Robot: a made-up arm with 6 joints. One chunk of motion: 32 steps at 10 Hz.
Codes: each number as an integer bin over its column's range. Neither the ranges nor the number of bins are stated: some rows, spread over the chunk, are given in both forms.
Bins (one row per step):
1: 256 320 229 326 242 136
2: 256 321 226 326 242 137
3: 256 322 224 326 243 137
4: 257 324 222 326 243 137
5: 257 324 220 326 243 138
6: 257 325 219 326 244 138
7: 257 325 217 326 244 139
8: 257 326 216 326 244 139
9: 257 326 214 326 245 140
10: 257 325 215 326 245 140
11: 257 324 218 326 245 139
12: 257 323 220 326 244 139
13: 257 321 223 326 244 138
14: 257 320 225 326 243 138
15: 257 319 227 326 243 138
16: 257 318 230 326 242 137
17: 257 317 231 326 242 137
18: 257 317 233 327 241 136
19: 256 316 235 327 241 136
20: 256 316 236 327 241 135
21: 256 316 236 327 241 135
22: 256 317 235 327 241 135
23: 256 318 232 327 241 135
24: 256 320 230 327 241 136
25: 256 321 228 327 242 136
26: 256 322 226 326 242 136
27: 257 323 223 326 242 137
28: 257 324 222 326 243 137
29: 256 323 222 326 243 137
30: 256 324 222 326 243 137
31: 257 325 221 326 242 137
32: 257 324 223 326 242 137
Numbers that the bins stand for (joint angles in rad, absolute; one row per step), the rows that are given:
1: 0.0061 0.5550 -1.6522 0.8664 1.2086 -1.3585
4: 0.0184 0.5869 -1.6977 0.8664 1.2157 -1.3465
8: 0.0184 0.6029 -1.7366 0.8664 1.2229 -1.3225
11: 0.0184 0.5869 -1.7236 0.8664 1.2300 -1.3225
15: 0.0184 0.5470 -1.6652 0.8664 1.2157 -1.3345
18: 0.0184 0.5310 -1.6262 0.8787 1.2014 -1.3585
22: 0.0061 0.5310 -1.6132 0.8787 1.2014 -1.3705
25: 0.0061 0.5630 -1.6587 0.8787 1.2086 -1.3585
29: 0.0061 0.5789 -1.6977 0.8664 1.2157 -1.3465
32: 0.0184 0.5869 -1.6912 0.8664 1.2086 -1.3465
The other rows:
2: 0.0061 0.5630 -1.6717 0.8664 1.2086 -1.3465
3: 0.0061 0.5710 -1.6847 0.8664 1.2157 -1.3465
5: 0.0184 0.5869 -1.7106 0.8664 1.2157 -1.3345
6: 0.0184 0.5949 -1.7171 0.8664 1.2229 -1.3345
7: 0.0184 0.5949 -1.7301 0.8664 1.2229 -1.3225
9: 0.0184 0.6029 -1.7496 0.8664 1.2300 -1.3105
10: 0.0184 0.5949 -1.7431 0.8664 1.2300 -1.3105
12: 0.0184 0.5789 -1.7106 0.8664 1.2229 -1.3225
13: 0.0184 0.5630 -1.6912 0.8664 1.2229 -1.3345
14: 0.0184 0.5550 -1.6782 0.8664 1.2157 -1.3345
16: 0.0184 0.5390 -1.6457 0.8664 1.2086 -1.3465
17: 0.0184 0.5310 -1.6392 0.8664 1.2086 -1.3465
19: 0.0061 0.5231 -1.6132 0.8787 1.2014 -1.3585
20: 0.0061 0.5231 -1.6067 0.8787 1.2014 -1.3705
21: 0.0061 0.5231 -1.6067 0.8787 1.2014 -1.3705
23: 0.0061 0.5390 -1.6327 0.8787 1.2014 -1.3705
24: 0.0061 0.5550 -1.6457 0.8787 1.2014 -1.3585
26: 0.0061 0.5710 -1.6717 0.8664 1.2086 -1.3585
27: 0.0184 0.5789 -1.6912 0.8664 1.2086 -1.3465
28: 0.0184 0.5869 -1.6977 0.8664 1.2157 -1.3465
30: 0.0061 0.5869 -1.6977 0.8664 1.2157 -1.3465
31: 0.0184 0.5949 -1.7041 0.8664 1.2086 -1.3465

